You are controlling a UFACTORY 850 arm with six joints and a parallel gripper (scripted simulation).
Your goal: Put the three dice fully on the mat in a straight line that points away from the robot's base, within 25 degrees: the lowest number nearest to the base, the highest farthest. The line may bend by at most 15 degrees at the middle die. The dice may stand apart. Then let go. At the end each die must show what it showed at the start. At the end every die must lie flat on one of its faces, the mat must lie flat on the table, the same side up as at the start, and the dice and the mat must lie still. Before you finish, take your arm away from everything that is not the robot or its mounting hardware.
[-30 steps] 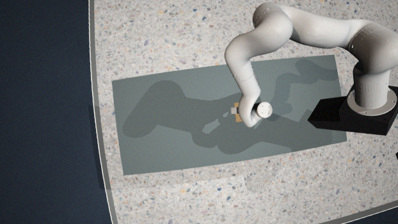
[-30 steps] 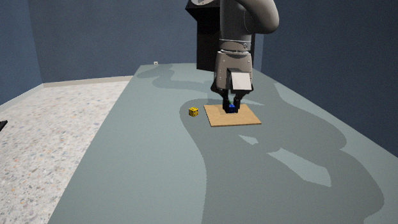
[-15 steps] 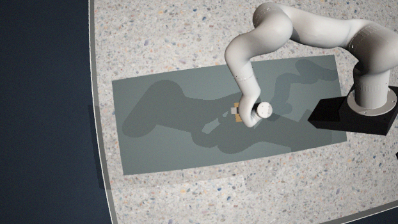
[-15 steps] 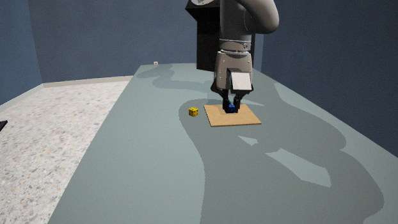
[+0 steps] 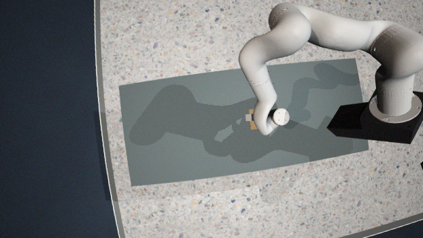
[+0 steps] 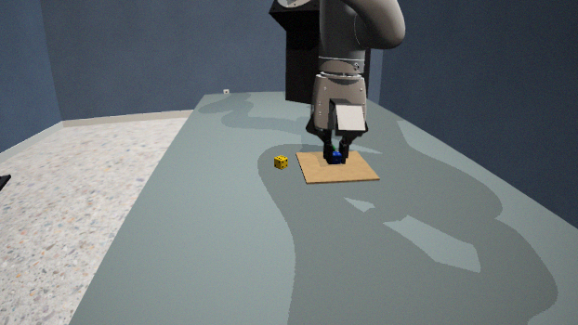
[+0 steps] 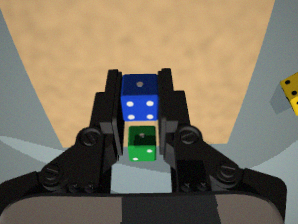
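The blue die is 1 cm below my hand. Round my hand: tan mat: 3 cm below; yellow die: 10 cm to the right, 5 cm behind, 2 cm below; green die: 5 cm behind, 2 cm to the left, 2 cm below.
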